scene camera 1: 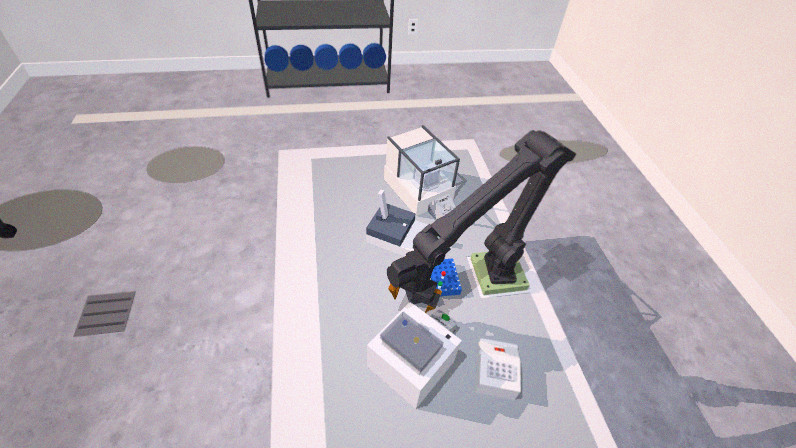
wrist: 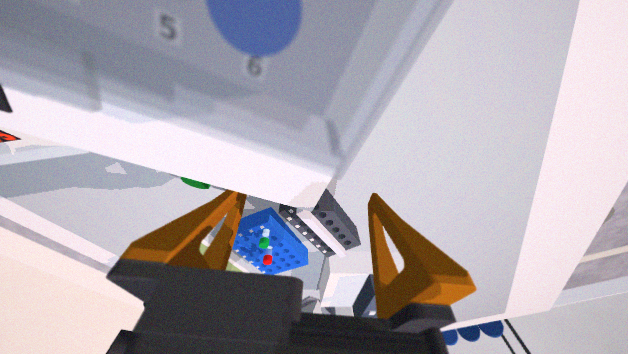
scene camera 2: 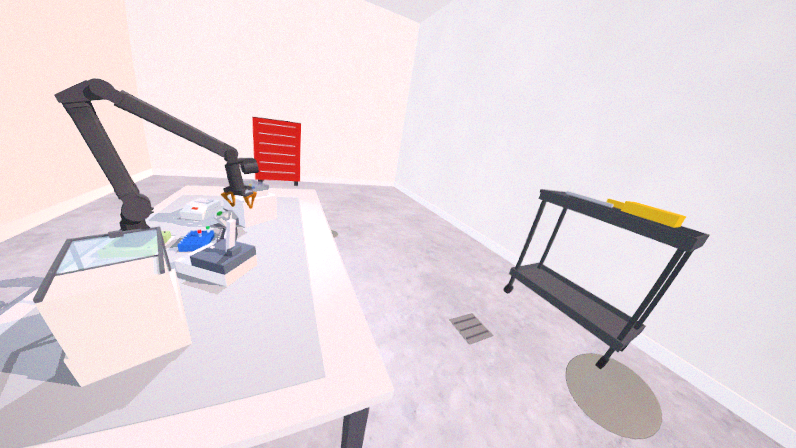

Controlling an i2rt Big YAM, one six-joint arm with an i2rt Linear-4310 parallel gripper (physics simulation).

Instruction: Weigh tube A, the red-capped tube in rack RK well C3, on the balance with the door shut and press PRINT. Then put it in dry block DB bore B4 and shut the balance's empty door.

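Frame: origin at the arm's base, x ahead, y left, z up, level; centimetres.
Seen in the pictures: gripper, fingertip midpoint: (scene camera 2: 242,207); arm's base, origin of the base link: (scene camera 1: 499,269).
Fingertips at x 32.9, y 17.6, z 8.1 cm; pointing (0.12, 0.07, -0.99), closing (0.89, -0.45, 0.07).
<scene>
Pixels of each thing's top centre, then the offset from my fingertips to it. "spot": a spot on its surface instead.
- red-capped tube, middle of its top: (wrist: 267,262) (scene camera 1: 443,272) (scene camera 2: 199,230) dx -12.8, dy -14.8, dz -5.2 cm
- blue rack, middle of its top: (wrist: 267,253) (scene camera 1: 444,274) (scene camera 2: 196,237) dx -13.6, dy -15.8, dz -7.7 cm
- green-capped tube, middle of its top: (wrist: 263,245) (scene camera 1: 440,282) (scene camera 2: 207,226) dx -11.1, dy -10.9, dz -5.2 cm
- balance, middle of its top: (scene camera 2: 112,240) (scene camera 1: 430,152) dx -11.6, dy -56.6, dz +11.6 cm
- white unit, middle of its top: (scene camera 1: 501,360) (scene camera 2: 200,201) dx -24.1, dy +16.7, dz -3.7 cm
- large white box, middle of its top: (scene camera 1: 427,321) (scene camera 2: 240,184) dx -2.7, dy +10.3, dz +8.3 cm
- green-topped device, middle of its top: (wrist: 192,185) (scene camera 1: 445,316) dx -10.6, dy +2.3, dz -3.2 cm
- dark block, surface spot: (scene camera 1: 389,225) spot: dx +4.1, dy -33.8, dz -2.7 cm
The red-capped tube (scene camera 1: 443,273) (scene camera 2: 199,231) (wrist: 267,259) stands in the blue rack (scene camera 1: 455,289) (scene camera 2: 191,242) (wrist: 272,219), near a green-capped tube (scene camera 1: 440,283) (scene camera 2: 207,227) (wrist: 264,243); well labels are unreadable. My gripper (scene camera 1: 411,300) (scene camera 2: 241,205) (wrist: 308,192) is open and empty, raised beside the large white box, apart from the rack. The balance (scene camera 1: 401,183) (scene camera 2: 116,317) stands at the far end in scene camera 1; its door position is unclear. A white unit (scene camera 1: 484,384) with a red display and a grid of round spots looks like the dry block.
The large white box (scene camera 1: 389,364) has a grey top with blue and yellow spots. A green-topped device (scene camera 1: 445,317) stands beside it. A dark block (scene camera 1: 389,225) (scene camera 2: 222,260) (wrist: 345,227) with an upright white post stands between rack and balance. The arm's green base (scene camera 1: 504,288) adjoins the rack.
</scene>
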